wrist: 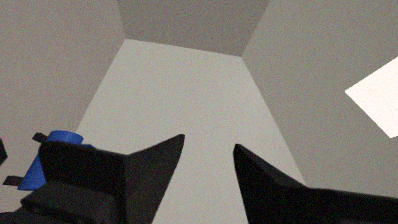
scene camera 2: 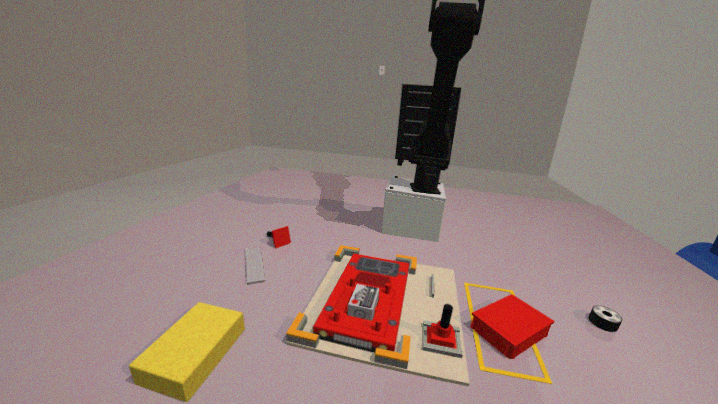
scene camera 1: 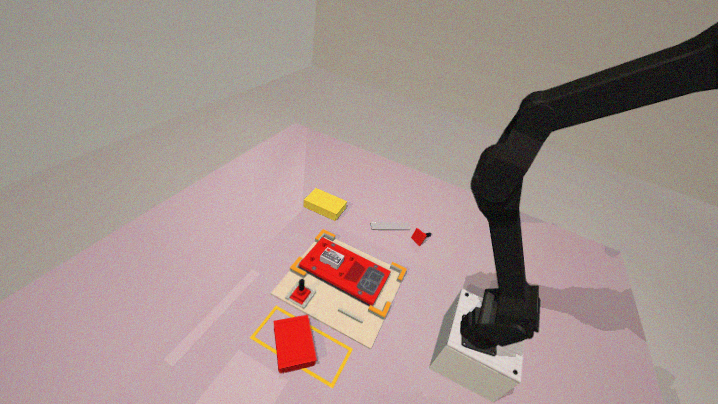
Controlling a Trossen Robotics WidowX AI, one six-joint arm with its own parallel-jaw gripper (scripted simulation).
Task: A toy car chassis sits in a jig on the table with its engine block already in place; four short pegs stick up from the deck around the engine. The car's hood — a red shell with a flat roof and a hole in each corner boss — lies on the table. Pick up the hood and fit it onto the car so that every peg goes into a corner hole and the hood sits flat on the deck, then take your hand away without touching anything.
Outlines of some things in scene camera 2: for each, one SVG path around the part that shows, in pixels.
A red hood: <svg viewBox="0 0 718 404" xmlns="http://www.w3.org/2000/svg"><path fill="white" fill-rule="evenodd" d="M511 294L473 312L472 316L474 318L471 328L478 335L486 339L489 344L498 349L501 354L504 354L509 359L514 359L533 344L548 336L549 329L554 320Z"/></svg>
A grey engine block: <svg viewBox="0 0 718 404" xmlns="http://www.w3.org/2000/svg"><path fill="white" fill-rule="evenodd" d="M357 284L348 303L347 316L373 321L375 308L379 300L380 288Z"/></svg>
A yellow block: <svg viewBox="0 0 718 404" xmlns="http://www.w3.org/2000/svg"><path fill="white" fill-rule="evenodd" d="M243 313L199 302L129 364L135 384L188 402L220 360L224 358L226 352L234 345L237 338L244 332Z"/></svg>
A black-knobbed stand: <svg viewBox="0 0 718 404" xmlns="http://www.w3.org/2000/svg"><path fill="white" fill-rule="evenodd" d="M446 304L443 307L441 320L437 324L432 323L431 327L427 327L427 343L457 348L455 331L449 324L454 307L451 304Z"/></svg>
